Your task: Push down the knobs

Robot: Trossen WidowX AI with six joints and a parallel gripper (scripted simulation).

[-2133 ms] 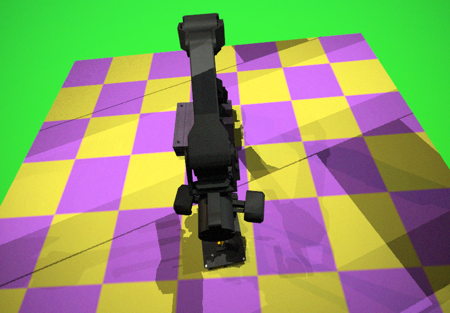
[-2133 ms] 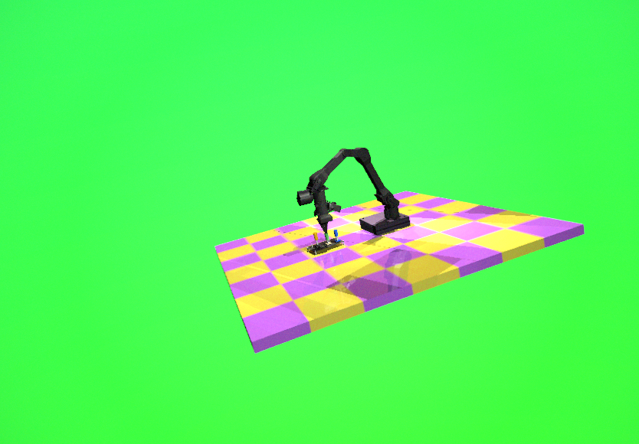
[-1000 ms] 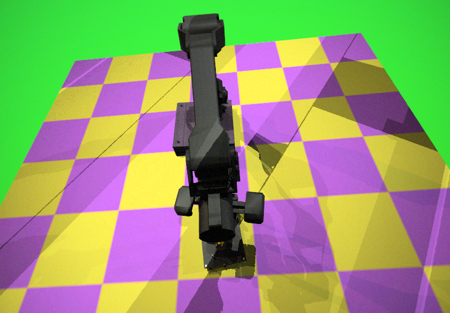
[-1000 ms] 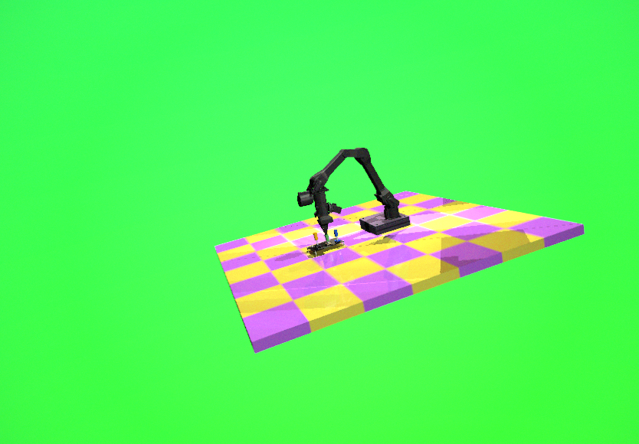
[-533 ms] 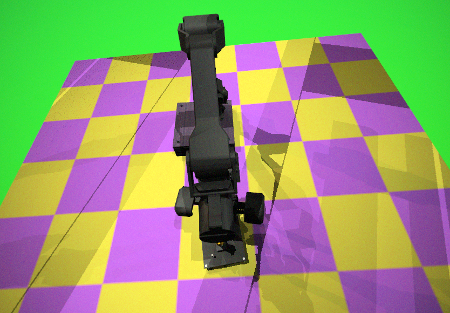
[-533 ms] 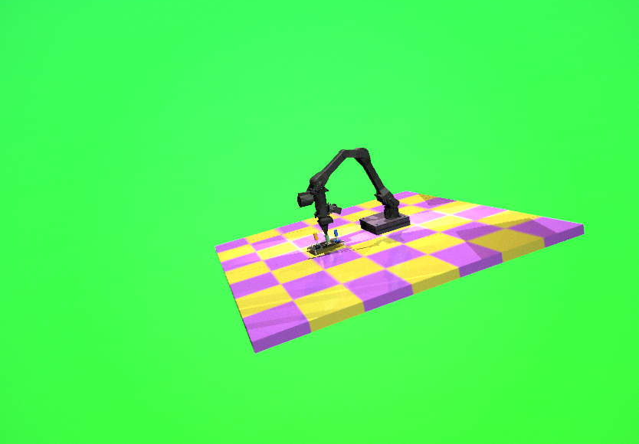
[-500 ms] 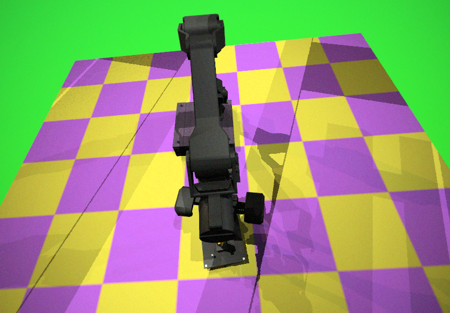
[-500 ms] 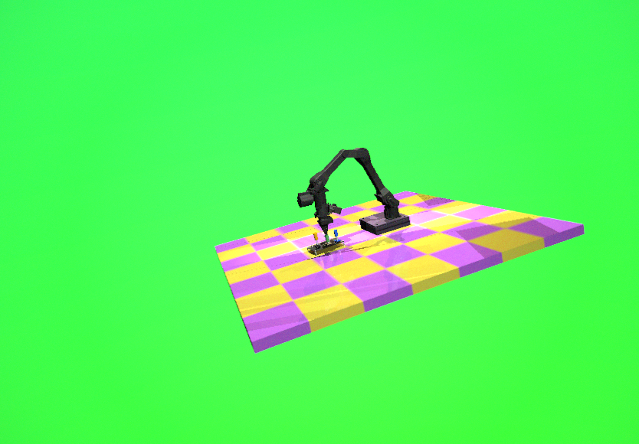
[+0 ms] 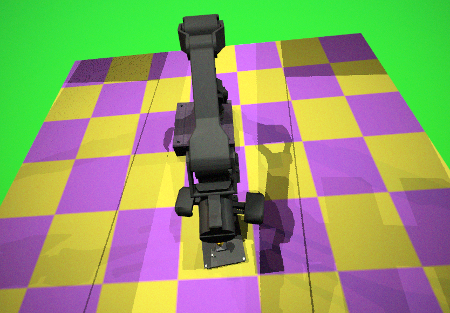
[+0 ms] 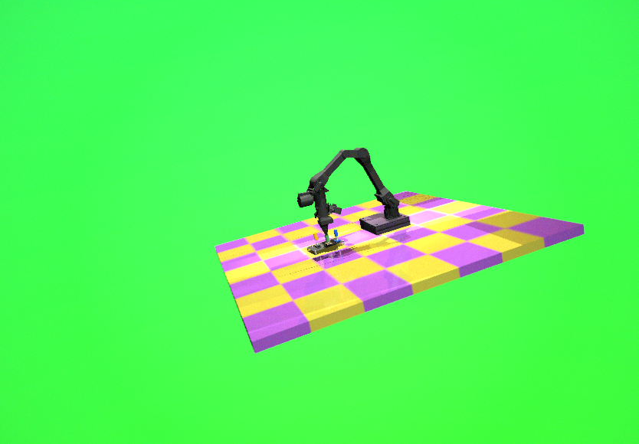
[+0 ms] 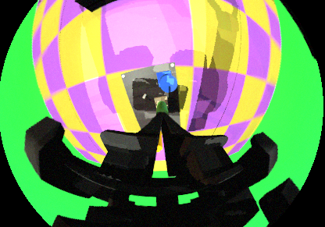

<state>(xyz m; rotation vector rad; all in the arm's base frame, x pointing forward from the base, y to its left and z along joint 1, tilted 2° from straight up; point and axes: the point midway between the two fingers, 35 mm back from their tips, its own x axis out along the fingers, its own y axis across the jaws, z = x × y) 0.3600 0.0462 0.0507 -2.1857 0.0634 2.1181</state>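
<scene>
My gripper tip is now 1 cm above the green knob. The rest, counted from my gripper tip: orange knob 5 cm ahead, 1 cm to the right, 1 cm above.
</scene>
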